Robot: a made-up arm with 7 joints. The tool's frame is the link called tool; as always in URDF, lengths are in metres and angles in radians. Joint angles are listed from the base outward.
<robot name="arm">
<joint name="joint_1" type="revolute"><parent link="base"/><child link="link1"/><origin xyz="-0.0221 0.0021 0.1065" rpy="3.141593 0 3.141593"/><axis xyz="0 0 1"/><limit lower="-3.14" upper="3.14"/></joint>
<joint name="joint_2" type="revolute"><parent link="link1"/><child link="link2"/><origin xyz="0.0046 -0.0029 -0.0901" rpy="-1.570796 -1.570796 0"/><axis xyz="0 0 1"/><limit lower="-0.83" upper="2.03"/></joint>
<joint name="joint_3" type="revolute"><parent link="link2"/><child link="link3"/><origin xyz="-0.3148 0.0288 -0.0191" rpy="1.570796 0 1.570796"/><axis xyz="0 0 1"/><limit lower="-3.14" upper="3.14"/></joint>
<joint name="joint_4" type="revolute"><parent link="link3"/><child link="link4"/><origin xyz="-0.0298 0.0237 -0.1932" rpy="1.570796 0 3.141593"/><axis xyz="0 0 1"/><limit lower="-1.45" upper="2.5"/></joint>
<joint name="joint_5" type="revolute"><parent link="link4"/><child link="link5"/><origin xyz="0.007 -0.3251 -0.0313" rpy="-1.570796 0 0"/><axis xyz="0 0 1"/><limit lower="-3.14" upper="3.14"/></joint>
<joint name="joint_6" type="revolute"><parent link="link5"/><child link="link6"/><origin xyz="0.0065 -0.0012 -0.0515" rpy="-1.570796 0 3.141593"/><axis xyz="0 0 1"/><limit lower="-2.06" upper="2.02"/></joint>
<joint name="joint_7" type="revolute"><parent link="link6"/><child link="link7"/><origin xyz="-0.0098 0.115 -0.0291" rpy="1.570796 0 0"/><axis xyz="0 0 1"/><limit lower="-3.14" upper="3.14"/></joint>
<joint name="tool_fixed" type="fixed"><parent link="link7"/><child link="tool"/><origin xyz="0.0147 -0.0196 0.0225" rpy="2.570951 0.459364 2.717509"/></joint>
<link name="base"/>
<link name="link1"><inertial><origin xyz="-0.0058 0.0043 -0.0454"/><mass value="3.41"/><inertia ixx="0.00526" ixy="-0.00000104" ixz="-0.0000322" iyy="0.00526" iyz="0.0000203" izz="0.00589"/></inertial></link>
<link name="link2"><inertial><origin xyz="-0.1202 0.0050 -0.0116"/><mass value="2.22"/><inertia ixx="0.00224" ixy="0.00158" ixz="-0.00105" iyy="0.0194" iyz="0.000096" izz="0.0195"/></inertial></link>
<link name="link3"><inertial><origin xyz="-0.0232 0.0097 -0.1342"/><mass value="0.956"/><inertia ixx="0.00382" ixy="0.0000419" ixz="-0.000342" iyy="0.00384" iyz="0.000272" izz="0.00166"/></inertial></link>
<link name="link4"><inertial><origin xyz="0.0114 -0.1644 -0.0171"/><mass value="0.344"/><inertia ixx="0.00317" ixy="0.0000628" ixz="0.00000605" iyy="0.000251" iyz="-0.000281" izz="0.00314"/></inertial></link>
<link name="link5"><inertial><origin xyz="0.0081 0.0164 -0.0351"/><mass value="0.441"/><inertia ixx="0.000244" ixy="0" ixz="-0.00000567" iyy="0.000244" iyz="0.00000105" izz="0.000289"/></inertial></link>
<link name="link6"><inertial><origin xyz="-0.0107 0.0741 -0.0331"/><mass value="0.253"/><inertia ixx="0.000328" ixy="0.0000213" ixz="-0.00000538" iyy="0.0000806" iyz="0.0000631" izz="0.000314"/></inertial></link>
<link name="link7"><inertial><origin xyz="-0.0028 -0.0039 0.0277"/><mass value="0.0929"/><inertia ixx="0.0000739" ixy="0" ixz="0" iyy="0.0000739" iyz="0" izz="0.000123"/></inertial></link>
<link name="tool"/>
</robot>
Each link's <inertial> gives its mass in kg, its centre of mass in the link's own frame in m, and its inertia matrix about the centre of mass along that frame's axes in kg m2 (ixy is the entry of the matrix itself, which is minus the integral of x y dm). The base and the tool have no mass. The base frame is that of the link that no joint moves.
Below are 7 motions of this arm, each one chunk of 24 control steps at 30 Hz.
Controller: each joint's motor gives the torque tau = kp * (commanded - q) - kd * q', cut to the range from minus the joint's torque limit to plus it. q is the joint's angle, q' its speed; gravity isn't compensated. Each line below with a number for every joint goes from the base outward.
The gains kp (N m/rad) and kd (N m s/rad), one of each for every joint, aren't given. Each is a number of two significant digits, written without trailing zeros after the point. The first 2 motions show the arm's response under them.
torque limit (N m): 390 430 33 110 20 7.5 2.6
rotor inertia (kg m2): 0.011 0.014 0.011 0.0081 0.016 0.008 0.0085
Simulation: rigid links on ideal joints. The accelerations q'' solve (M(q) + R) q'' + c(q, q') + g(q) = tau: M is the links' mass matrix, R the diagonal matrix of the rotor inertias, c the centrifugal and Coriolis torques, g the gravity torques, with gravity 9.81 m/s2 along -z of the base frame. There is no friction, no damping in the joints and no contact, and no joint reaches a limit. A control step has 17 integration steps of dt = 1/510 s. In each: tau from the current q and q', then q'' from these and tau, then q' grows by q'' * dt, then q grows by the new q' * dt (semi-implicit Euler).
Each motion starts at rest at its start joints. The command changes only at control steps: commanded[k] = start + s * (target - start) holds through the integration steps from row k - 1 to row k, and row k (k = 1, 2, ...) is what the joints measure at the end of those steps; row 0 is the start. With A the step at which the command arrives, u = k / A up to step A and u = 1 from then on. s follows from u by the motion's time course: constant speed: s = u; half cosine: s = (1 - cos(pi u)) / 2; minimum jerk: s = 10 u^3 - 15 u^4 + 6 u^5; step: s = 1 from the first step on.
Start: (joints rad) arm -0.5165 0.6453 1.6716 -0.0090 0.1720 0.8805 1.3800
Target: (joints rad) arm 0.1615 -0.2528 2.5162 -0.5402 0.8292 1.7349 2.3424
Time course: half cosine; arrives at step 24
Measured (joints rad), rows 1 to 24:
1: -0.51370 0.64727 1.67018 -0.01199 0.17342 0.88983 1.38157
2: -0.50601 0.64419 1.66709 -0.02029 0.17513 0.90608 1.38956
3: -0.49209 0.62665 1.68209 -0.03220 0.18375 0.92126 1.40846
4: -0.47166 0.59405 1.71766 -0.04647 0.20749 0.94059 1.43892
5: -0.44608 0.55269 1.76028 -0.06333 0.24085 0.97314 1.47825
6: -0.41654 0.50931 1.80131 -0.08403 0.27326 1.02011 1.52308
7: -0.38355 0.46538 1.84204 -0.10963 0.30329 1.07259 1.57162
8: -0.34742 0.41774 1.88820 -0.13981 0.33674 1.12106 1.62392
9: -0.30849 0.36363 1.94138 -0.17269 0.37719 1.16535 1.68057
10: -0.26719 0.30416 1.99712 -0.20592 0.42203 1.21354 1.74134
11: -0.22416 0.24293 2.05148 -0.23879 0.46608 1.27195 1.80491
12: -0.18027 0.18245 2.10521 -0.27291 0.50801 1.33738 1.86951
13: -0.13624 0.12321 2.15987 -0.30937 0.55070 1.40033 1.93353
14: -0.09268 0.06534 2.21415 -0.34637 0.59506 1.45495 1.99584
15: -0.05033 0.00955 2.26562 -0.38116 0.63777 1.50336 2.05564
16: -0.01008 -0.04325 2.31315 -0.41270 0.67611 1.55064 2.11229
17: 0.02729 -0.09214 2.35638 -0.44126 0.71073 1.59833 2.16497
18: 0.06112 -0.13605 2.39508 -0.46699 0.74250 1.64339 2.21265
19: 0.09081 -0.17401 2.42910 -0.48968 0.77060 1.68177 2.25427
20: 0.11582 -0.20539 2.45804 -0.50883 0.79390 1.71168 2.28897
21: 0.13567 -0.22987 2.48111 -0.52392 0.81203 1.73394 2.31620
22: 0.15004 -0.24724 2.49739 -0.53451 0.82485 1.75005 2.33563
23: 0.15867 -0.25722 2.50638 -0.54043 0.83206 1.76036 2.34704
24: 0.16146 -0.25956 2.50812 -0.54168 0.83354 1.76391 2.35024
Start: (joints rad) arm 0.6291 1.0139 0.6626 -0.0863 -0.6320 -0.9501 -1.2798
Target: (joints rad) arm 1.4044 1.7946 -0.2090 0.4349 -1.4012 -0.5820 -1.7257
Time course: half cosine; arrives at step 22
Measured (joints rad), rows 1 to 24:
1: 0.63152 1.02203 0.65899 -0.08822 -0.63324 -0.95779 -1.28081
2: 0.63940 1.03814 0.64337 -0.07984 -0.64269 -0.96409 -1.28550
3: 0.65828 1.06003 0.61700 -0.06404 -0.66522 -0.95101 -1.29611
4: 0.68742 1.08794 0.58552 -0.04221 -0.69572 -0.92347 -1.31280
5: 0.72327 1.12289 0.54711 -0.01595 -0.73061 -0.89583 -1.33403
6: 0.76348 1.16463 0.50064 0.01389 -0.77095 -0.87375 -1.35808
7: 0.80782 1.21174 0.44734 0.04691 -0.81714 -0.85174 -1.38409
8: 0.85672 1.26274 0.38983 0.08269 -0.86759 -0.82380 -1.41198
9: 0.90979 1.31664 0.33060 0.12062 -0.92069 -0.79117 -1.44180
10: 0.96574 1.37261 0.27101 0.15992 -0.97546 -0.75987 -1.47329
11: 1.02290 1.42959 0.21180 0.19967 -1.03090 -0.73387 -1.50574
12: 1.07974 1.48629 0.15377 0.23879 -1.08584 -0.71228 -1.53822
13: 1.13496 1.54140 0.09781 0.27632 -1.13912 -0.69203 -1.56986
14: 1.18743 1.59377 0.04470 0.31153 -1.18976 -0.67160 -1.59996
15: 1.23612 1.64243 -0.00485 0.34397 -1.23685 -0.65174 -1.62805
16: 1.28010 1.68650 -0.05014 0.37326 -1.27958 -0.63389 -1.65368
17: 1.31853 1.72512 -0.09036 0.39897 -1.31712 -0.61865 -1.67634
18: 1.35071 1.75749 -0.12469 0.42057 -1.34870 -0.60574 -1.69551
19: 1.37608 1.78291 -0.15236 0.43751 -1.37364 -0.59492 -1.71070
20: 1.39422 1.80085 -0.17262 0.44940 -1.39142 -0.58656 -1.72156
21: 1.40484 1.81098 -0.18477 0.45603 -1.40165 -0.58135 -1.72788
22: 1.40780 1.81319 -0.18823 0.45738 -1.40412 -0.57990 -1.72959
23: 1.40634 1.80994 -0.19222 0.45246 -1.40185 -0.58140 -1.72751
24: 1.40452 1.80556 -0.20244 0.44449 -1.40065 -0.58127 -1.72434
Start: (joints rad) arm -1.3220 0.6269 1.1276 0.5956 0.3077 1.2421 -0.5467
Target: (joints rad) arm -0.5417 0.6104 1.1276 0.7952 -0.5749 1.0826 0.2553
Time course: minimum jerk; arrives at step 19
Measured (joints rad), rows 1 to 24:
1: -1.32076 0.63069 1.12507 0.60040 0.30634 1.24863 -0.54638
2: -1.31415 0.63451 1.10385 0.60811 0.29520 1.25844 -0.54309
3: -1.30004 0.63700 1.07797 0.61309 0.26899 1.25874 -0.53150
4: -1.27453 0.63811 1.06113 0.61767 0.23240 1.24560 -0.50595
5: -1.23462 0.63734 1.05826 0.62710 0.18552 1.22548 -0.46347
6: -1.18043 0.63536 1.06862 0.64296 0.12535 1.20785 -0.40508
7: -1.11477 0.63281 1.08505 0.66342 0.05336 1.19651 -0.33477
8: -1.04167 0.63013 1.09950 0.68538 -0.02660 1.18814 -0.25729
9: -0.96489 0.62779 1.10763 0.70675 -0.11162 1.17714 -0.17650
10: -0.88750 0.62605 1.10927 0.72730 -0.19892 1.16128 -0.09520
11: -0.81228 0.62484 1.10721 0.74740 -0.28455 1.14342 -0.01589
12: -0.74205 0.62378 1.10539 0.76661 -0.36374 1.12833 0.05853
13: -0.67961 0.62243 1.10699 0.78361 -0.43227 1.11829 0.12467
14: -0.62740 0.62059 1.11308 0.79708 -0.48745 1.11180 0.17932
15: -0.58710 0.61847 1.12218 0.80637 -0.52816 1.10615 0.22029
16: -0.55943 0.61655 1.13093 0.81162 -0.55474 1.10044 0.24696
17: -0.54387 0.61534 1.13539 0.81338 -0.56895 1.09601 0.26030
18: -0.53838 0.61512 1.13250 0.81239 -0.57406 1.09442 0.26284
19: -0.53917 0.61589 1.12109 0.80968 -0.57502 1.09553 0.25865
20: -0.54143 0.61734 1.10308 0.80693 -0.57726 1.09747 0.25310
21: -0.54310 0.61909 1.08580 0.80654 -0.58138 1.09864 0.25050
22: -0.54373 0.62043 1.07595 0.80795 -0.58392 1.09977 0.25174
23: -0.54351 0.62064 1.07628 0.80915 -0.58351 1.10122 0.25472
24: -0.54278 0.61966 1.08537 0.80911 -0.58147 1.10164 0.25682

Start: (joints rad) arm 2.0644 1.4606 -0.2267 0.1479 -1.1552 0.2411 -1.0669
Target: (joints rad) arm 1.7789 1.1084 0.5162 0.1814 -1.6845 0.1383 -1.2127
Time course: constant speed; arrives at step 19
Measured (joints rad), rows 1 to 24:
1: 2.05378 1.45351 -0.16289 0.16454 -1.17674 0.23330 -1.07019
2: 2.03813 1.44175 -0.11550 0.18136 -1.20811 0.22246 -1.07762
3: 2.02001 1.42307 -0.09103 0.18494 -1.23721 0.22200 -1.08795
4: 2.00084 1.39894 -0.06369 0.17702 -1.26802 0.23036 -1.09878
5: 1.98402 1.37431 -0.03066 0.16688 -1.30030 0.23356 -1.10808
6: 1.96989 1.35320 0.00986 0.16291 -1.32958 0.22378 -1.11551
7: 1.95708 1.33644 0.05438 0.16755 -1.35489 0.20645 -1.12182
8: 1.94398 1.32183 0.09727 0.17704 -1.37950 0.19312 -1.12808
9: 1.92958 1.30632 0.13614 0.18515 -1.40605 0.19002 -1.13503
10: 1.91388 1.28813 0.17196 0.18790 -1.43455 0.19333 -1.14286
11: 1.89756 1.26763 0.20727 0.18573 -1.46401 0.19463 -1.15127
12: 1.88153 1.24657 0.24417 0.18221 -1.49343 0.18942 -1.15971
13: 1.86633 1.22666 0.28306 0.18097 -1.52196 0.17983 -1.16778
14: 1.85188 1.20847 0.32287 0.18335 -1.54934 0.17071 -1.17533
15: 1.83767 1.19133 0.36221 0.18800 -1.57617 0.16485 -1.18255
16: 1.82316 1.17406 0.40051 0.19238 -1.60333 0.16156 -1.18975
17: 1.80813 1.15579 0.43817 0.19464 -1.63120 0.15846 -1.19721
18: 1.79272 1.13651 0.47598 0.19474 -1.65963 0.15397 -1.20502
19: 1.77726 1.11687 0.51435 0.19403 -1.68817 0.14814 -1.21304
20: 1.77460 1.10954 0.51040 0.17311 -1.69415 0.14377 -1.21809
21: 1.77426 1.11066 0.50651 0.17394 -1.68782 0.14550 -1.21820
22: 1.77648 1.11828 0.50657 0.18874 -1.68382 0.15078 -1.21443
23: 1.77986 1.12563 0.50577 0.20467 -1.68146 0.15355 -1.21011
24: 1.78182 1.12797 0.50688 0.21116 -1.67914 0.15136 -1.20816

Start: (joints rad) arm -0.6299 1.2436 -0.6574 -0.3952 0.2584 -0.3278 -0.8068
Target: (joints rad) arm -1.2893 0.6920 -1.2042 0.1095 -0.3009 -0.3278 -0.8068
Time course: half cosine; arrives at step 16
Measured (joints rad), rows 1 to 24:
1: -0.63276 1.24608 -0.66797 -0.39174 0.25446 -0.33203 -0.80653
2: -0.64520 1.23869 -0.71006 -0.36930 0.23612 -0.33109 -0.80541
3: -0.67534 1.21506 -0.75039 -0.34031 0.20271 -0.31027 -0.80420
4: -0.72238 1.17580 -0.76830 -0.30603 0.16570 -0.29098 -0.80405
5: -0.78043 1.12648 -0.79287 -0.26645 0.12505 -0.29400 -0.80497
6: -0.84157 1.07462 -0.83835 -0.22253 0.07603 -0.31230 -0.80627
7: -0.90280 1.02340 -0.89211 -0.17517 0.02143 -0.32505 -0.80713
8: -0.96618 0.97134 -0.94350 -0.12504 -0.03385 -0.32320 -0.80702
9: -1.03228 0.91729 -0.99359 -0.07281 -0.08855 -0.31274 -0.80623
10: -1.09732 0.86359 -1.04555 -0.02118 -0.14224 -0.30147 -0.80567
11: -1.15619 0.81399 -1.09599 0.02537 -0.19205 -0.29295 -0.80597
12: -1.20567 0.77103 -1.13917 0.06309 -0.23428 -0.28942 -0.80694
13: -1.24467 0.73613 -1.17314 0.09090 -0.26713 -0.29262 -0.80784
14: -1.27289 0.71053 -1.19807 0.10975 -0.29059 -0.30037 -0.80813
15: -1.28997 0.69550 -1.21330 0.12073 -0.30458 -0.30653 -0.80788
16: -1.29527 0.69193 -1.21736 0.12380 -0.30842 -0.30632 -0.80751
17: -1.29244 0.69696 -1.20489 0.11984 -0.30454 -0.30718 -0.80720
18: -1.28819 0.70353 -1.18531 0.11441 -0.29944 -0.32207 -0.80657
19: -1.28643 0.70576 -1.17902 0.11251 -0.29801 -0.34412 -0.80555
20: -1.28763 0.70292 -1.18690 0.11346 -0.29988 -0.35157 -0.80495
21: -1.28957 0.69880 -1.19736 0.11496 -0.30192 -0.33732 -0.80544
22: -1.29045 0.69726 -1.20134 0.11582 -0.30254 -0.31732 -0.80668
23: -1.29016 0.69888 -1.19774 0.11620 -0.30210 -0.31076 -0.80759
24: -1.28945 0.70144 -1.19184 0.11635 -0.30135 -0.32019 -0.80745

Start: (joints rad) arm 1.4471 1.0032 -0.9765 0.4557 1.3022 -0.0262 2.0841
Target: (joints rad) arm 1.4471 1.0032 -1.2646 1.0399 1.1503 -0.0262 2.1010
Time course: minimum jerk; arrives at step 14
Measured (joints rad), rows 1 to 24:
1: 1.44744 1.00848 -0.97421 0.45987 1.30193 -0.02747 2.08411
2: 1.44836 1.01454 -0.95707 0.47861 1.29609 -0.01975 2.08419
3: 1.45053 1.01814 -0.95109 0.50913 1.28471 0.00281 2.08492
4: 1.45268 1.01808 -0.96587 0.55226 1.27184 0.02311 2.08625
5: 1.45312 1.01598 -0.99863 0.61010 1.25766 0.02285 2.08799
6: 1.45128 1.01450 -1.04275 0.68277 1.23997 0.00433 2.09008
7: 1.44766 1.01446 -1.08942 0.76578 1.21877 -0.01342 2.09252
8: 1.44381 1.01503 -1.13216 0.85010 1.19673 -0.01537 2.09519
9: 1.44139 1.01517 -1.16797 0.92561 1.17682 -0.00396 2.09778
10: 1.44102 1.01464 -1.19592 0.98493 1.16114 0.00700 2.09992
11: 1.44198 1.01383 -1.21571 1.02519 1.15081 0.00768 2.10130
12: 1.44316 1.01318 -1.22737 1.04733 1.14569 -0.00006 2.10185
13: 1.44409 1.01282 -1.23137 1.05468 1.14450 -0.00781 2.10177
14: 1.44514 1.01271 -1.22894 1.05273 1.14551 -0.01017 2.10136
15: 1.44684 1.01283 -1.22239 1.04901 1.14670 -0.00820 2.10093
16: 1.44817 1.01334 -1.21427 1.04744 1.14668 -0.00456 2.10072
17: 1.44839 1.01418 -1.20746 1.04825 1.14580 -0.00051 2.10077
18: 1.44790 1.01481 -1.20431 1.05006 1.14498 0.00308 2.10097
19: 1.44737 1.01486 -1.20561 1.05118 1.14470 0.00468 2.10118
20: 1.44711 1.01433 -1.21043 1.05099 1.14503 0.00290 2.10125
21: 1.44704 1.01356 -1.21663 1.05008 1.14572 -0.00182 2.10119
22: 1.44694 1.01294 -1.22189 1.04939 1.14631 -0.00688 2.10107
23: 1.44676 1.01269 -1.22450 1.04937 1.14649 -0.00941 2.10100
24: 1.44660 1.01283 -1.22388 1.04981 1.14628 -0.00844 2.10103

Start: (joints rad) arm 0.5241 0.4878 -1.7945 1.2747 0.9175 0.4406 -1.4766
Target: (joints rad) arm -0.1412 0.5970 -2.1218 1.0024 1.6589 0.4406 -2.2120
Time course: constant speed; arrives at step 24
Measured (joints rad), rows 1 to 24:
1: 0.49643 0.49736 -1.78810 1.27049 0.94413 0.45226 -1.48879
2: 0.46789 0.50417 -1.77686 1.26900 0.98055 0.46709 -1.52258
3: 0.44068 0.50901 -1.77308 1.25828 1.00869 0.48137 -1.56889
4: 0.41375 0.51451 -1.78474 1.24262 1.03865 0.48440 -1.61277
5: 0.38603 0.51851 -1.80705 1.22855 1.07288 0.47381 -1.64558
6: 0.35744 0.52150 -1.83659 1.21792 1.10477 0.45968 -1.66912
7: 0.32862 0.52431 -1.86856 1.20868 1.13372 0.45172 -1.69138
8: 0.30022 0.52744 -1.89683 1.19842 1.16374 0.45052 -1.71887
9: 0.27242 0.53147 -1.91687 1.18654 1.19562 0.45115 -1.75234
10: 0.24507 0.53648 -1.92710 1.17385 1.22752 0.45096 -1.78797
11: 0.21787 0.54218 -1.92946 1.16141 1.25848 0.45202 -1.82151
12: 0.19063 0.54809 -1.92867 1.14959 1.28882 0.45692 -1.85142
13: 0.16326 0.55379 -1.93004 1.13814 1.31903 0.46448 -1.87921
14: 0.13568 0.55895 -1.93748 1.12674 1.34946 0.47030 -1.90745
15: 0.10787 0.56341 -1.95234 1.11534 1.38029 0.47076 -1.93766
16: 0.07985 0.56725 -1.97343 1.10405 1.41149 0.46589 -1.96958
17: 0.05175 0.57077 -1.99764 1.09291 1.44290 0.45872 -2.00185
18: 0.02374 0.57437 -2.02113 1.08173 1.47434 0.45267 -2.03331
19: -0.00409 0.57840 -2.04061 1.07028 1.50570 0.44963 -2.06370
20: -0.03173 0.58302 -2.05442 1.05849 1.53684 0.44979 -2.09354
21: -0.05923 0.58818 -2.06309 1.04645 1.56768 0.45245 -2.12355
22: -0.08671 0.59362 -2.06900 1.03440 1.59823 0.45655 -2.15406
23: -0.11426 0.59900 -2.07535 1.02252 1.62864 0.46073 -2.18492
24: -0.14192 0.60403 -2.08485 1.01086 1.65918 0.46348 -2.21581

